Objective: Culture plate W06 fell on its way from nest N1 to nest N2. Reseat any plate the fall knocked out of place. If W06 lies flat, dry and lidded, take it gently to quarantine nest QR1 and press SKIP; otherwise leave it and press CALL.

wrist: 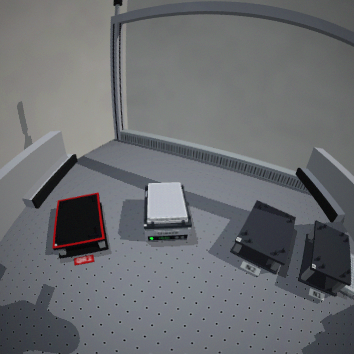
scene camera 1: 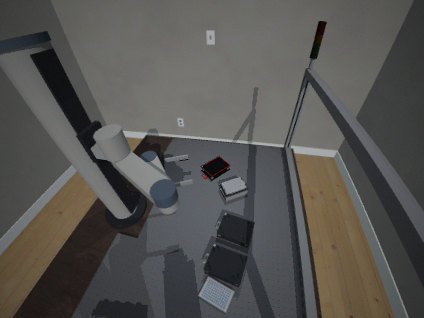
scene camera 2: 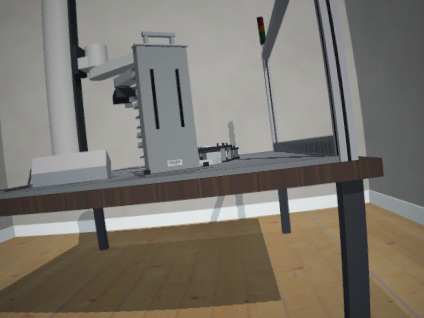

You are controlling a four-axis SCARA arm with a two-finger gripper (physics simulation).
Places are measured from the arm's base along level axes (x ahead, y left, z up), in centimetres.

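Pixels of known places: gripper, between the fingertips: (wrist: 191, 148) (scene camera 1: 190, 168); arm's base, origin of its link: (scene camera 1: 126, 209).
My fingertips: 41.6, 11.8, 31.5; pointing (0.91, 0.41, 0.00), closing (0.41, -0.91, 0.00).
Ahead of a thing's pixels: the offset from my fingertips to its middle, as dx, dy, dz. "pt": to the spot under its first point.
My gripper (scene camera 1: 181, 170) (wrist: 191, 148) is open and empty, high above the table. A pale plate with a grid of wells @[pt +20.3, -42.7, -28.6] (scene camera 1: 217, 294) lies on the table right beside nest N1 @[+21.9, -30.8, -26.9] (scene camera 1: 226, 264) (wrist: 327, 250); it looks flat, but its label and lid cannot be made out. Nest N2 @[+24.3, -13.1, -27.5] (scene camera 1: 235, 229) (wrist: 266, 232) stands next to N1. Both nests have bare dark tops. A white plate @[+20.1, +12.1, -24.1] (scene camera 1: 233, 185) (wrist: 166, 201) sits on a small device with a green light. Quarantine nest QR1 @[+6.0, +28.7, -28.0] (scene camera 1: 215, 166) (wrist: 80, 220) has a red-rimmed black top with no plate on it. SKIP and CALL buttons cannot be made out.
A tall grey storage tower @[+13.7, -66.8, -11.7] (scene camera 2: 167, 110) stands at the table's front, partly hiding the arm in scene camera 2. A sloped white box @[-15.2, -64.2, -26.1] (scene camera 2: 70, 167) is left of it. A frame post (scene camera 2: 340, 80) rises at the right. The signal light @[pt +56.7, +56.8, +45.5] (scene camera 1: 318, 40) (scene camera 2: 261, 30) stands above the frame.
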